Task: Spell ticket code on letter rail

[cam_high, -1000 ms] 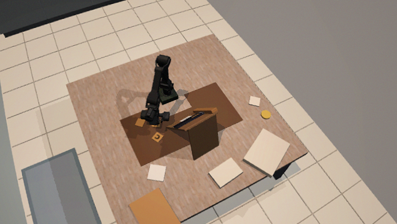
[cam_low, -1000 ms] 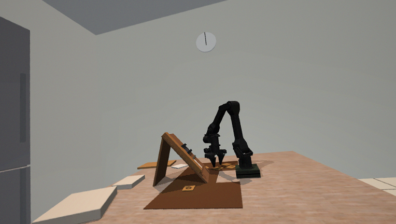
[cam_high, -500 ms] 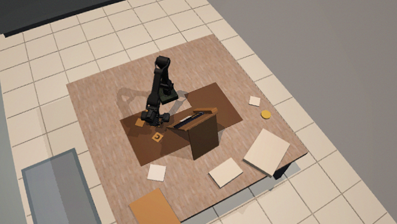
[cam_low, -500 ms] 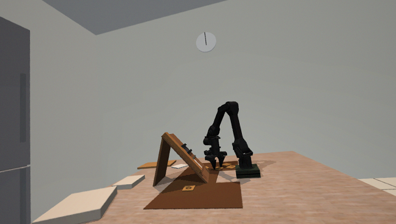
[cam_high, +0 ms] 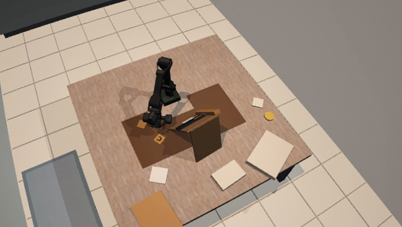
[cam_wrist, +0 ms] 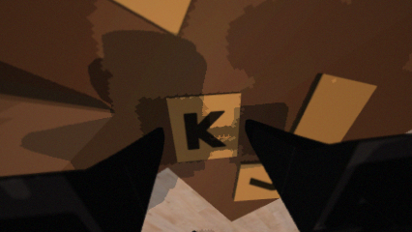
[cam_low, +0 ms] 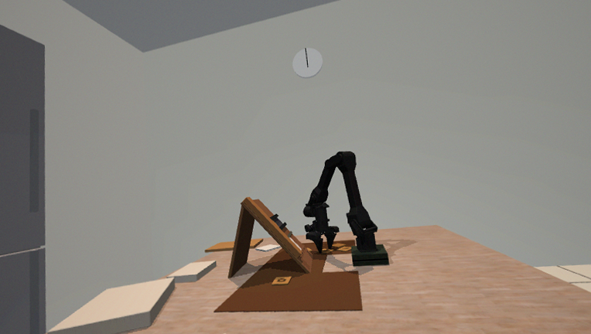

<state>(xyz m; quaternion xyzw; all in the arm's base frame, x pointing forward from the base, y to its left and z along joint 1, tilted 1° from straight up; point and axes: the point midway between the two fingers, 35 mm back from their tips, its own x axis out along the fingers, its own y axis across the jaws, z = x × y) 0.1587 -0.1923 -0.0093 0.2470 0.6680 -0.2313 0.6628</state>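
Right now the c tile is 100 mm ahead of my gripper tip and 50 mm to the right of it. Round my gripper tip: cream slab 560 mm ahead, 160 mm to the left, 10 mm above; then white ticket 160 mm to the left, 130 mm ahead, 80 mm above; then orange panel 540 mm ahead, 340 mm to the right.
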